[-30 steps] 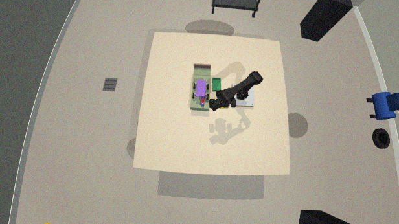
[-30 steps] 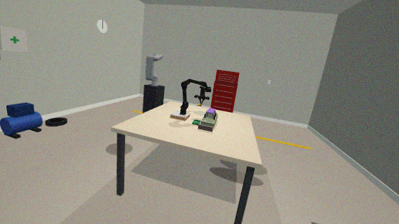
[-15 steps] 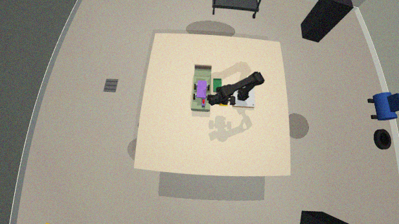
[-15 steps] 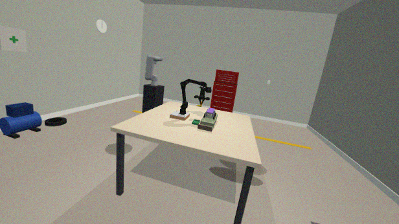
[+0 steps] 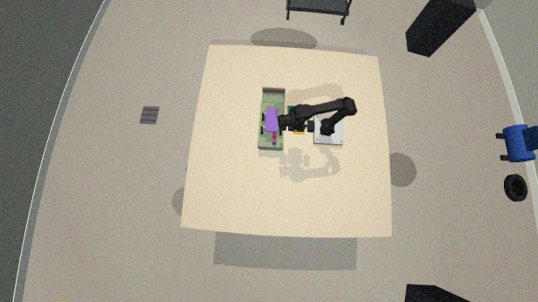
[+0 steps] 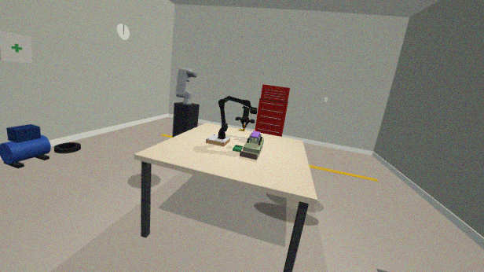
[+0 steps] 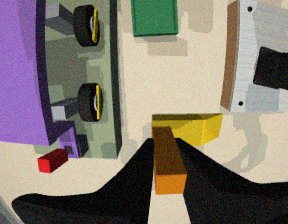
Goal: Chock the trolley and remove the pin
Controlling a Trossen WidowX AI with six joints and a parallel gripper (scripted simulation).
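Right now the red-headed stop pin is 110 mm ahead of my gripper tip, 60 mm to the left of it and 40 mm below it. Also, from my gripper tip: yellow chock (20 mm behind, 10 mm below); then purple trolley (140 mm ahead, 60 mm below, 40 mm to the right); then green tray (180 mm below, 160 mm to the right, 20 mm ahead).
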